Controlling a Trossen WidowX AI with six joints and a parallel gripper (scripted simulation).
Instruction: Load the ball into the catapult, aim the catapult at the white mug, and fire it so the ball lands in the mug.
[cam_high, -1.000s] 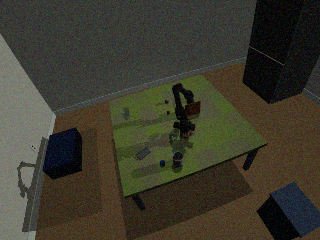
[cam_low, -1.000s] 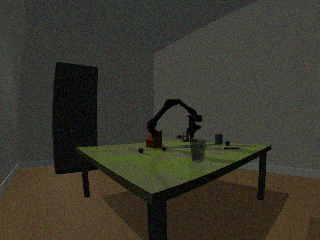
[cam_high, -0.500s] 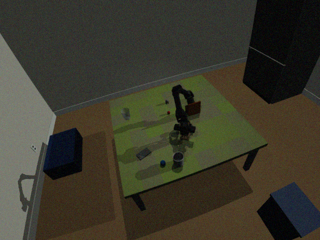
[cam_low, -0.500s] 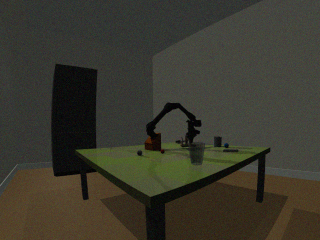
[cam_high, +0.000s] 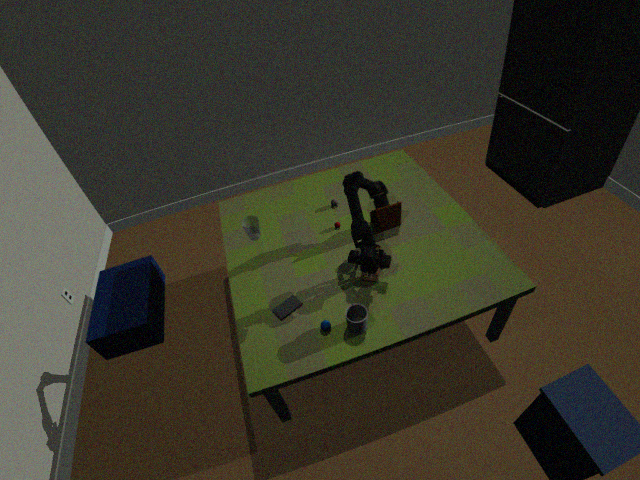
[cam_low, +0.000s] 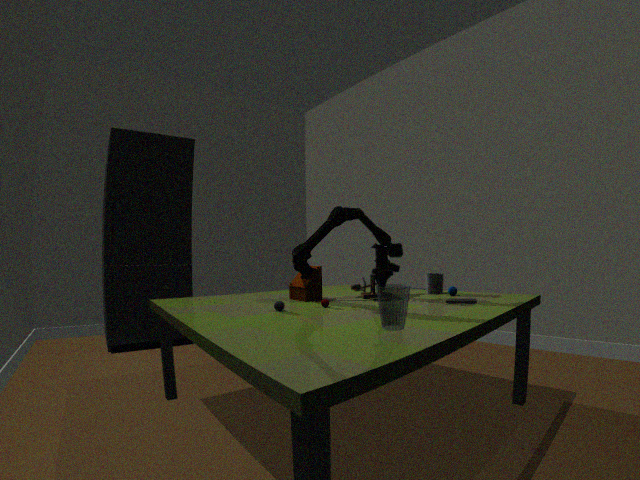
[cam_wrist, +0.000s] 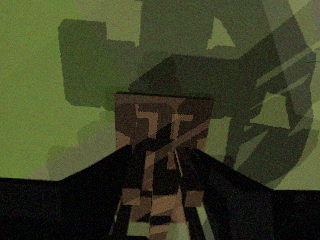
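The red ball is 5 cm ahead of my gripper tip, 38 cm to the right of it and 2 cm below it. Also, from my gripper tip: mug: 14 cm ahead, 24 cm to the left; then wooden catapult: 5 cm behind, 5 cm to the right, 2 cm above; then blue ball: 27 cm ahead, 20 cm to the left, 1 cm below.
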